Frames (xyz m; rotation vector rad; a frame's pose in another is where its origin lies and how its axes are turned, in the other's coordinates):
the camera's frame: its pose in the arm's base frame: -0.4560 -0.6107 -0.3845 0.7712 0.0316 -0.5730
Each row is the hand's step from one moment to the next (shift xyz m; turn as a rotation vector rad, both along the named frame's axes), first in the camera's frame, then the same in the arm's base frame.
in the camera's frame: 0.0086 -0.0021 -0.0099 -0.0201 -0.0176 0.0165
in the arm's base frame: 0.0080 0.0013 -0.0105 -0.0288 -0.0115 0.0052
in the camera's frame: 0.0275 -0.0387 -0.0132 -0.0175 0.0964 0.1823
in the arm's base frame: 0.0063 -0.0265 -0.0411 0.0010 -0.0579 0.1987
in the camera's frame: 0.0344 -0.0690 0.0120 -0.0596 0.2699 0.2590
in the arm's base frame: -0.0075 -0.0640 -0.0441 0.0385 0.0106 0.3767
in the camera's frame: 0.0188 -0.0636 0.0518 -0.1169 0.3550 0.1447
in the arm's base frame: -0.0251 -0.0799 -0.0081 0.0527 0.1628 0.3624
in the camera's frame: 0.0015 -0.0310 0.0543 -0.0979 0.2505 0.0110
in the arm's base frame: -0.0239 -0.0546 0.0189 0.0403 0.1829 0.1933
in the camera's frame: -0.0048 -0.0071 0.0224 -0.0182 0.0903 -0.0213
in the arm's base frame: -0.0116 -0.0167 0.0127 0.0335 0.0746 0.0474
